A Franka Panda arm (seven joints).
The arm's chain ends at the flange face. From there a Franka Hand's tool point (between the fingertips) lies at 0.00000 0.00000 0.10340 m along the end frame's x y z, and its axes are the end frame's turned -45 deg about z.
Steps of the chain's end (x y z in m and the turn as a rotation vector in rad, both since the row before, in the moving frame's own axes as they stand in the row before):
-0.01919, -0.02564, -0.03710, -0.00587, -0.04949, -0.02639
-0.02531, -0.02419, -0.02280, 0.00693, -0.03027, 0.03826
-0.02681, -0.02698, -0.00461, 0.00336, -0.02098, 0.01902
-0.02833, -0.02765, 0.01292, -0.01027, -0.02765, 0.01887
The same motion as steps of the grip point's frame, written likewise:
0.00047, -0.03483, -0.03723, 0.03084, -0.03915, -0.02639
-0.00245, -0.03775, -0.02285, 0.02630, -0.01650, 0.03826
-0.00115, -0.03983, -0.00463, 0.01721, -0.01246, 0.01902
-0.00324, -0.04088, 0.01288, 0.01229, -0.02681, 0.01887

